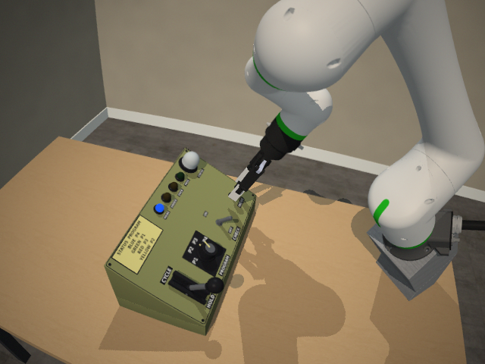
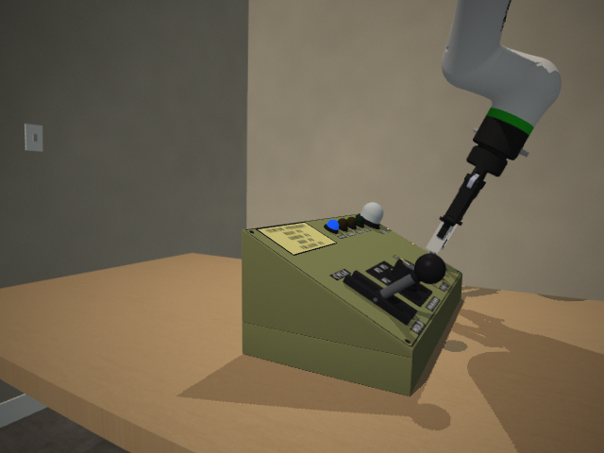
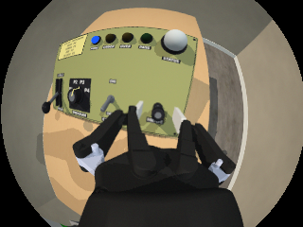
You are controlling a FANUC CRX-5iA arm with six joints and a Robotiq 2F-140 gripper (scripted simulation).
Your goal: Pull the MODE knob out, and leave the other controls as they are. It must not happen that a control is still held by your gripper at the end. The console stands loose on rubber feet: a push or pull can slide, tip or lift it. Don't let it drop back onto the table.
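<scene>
The mode knob lies 20 mm below my hand and 10 mm ahead of it. Also, from my hand: grey toggle: 120 mm to the left, 40 mm below, 20 mm behind; then olive console: 190 mm to the left, 50 mm below; then program selector: 240 mm to the left, 30 mm below, 30 mm behind.
</scene>
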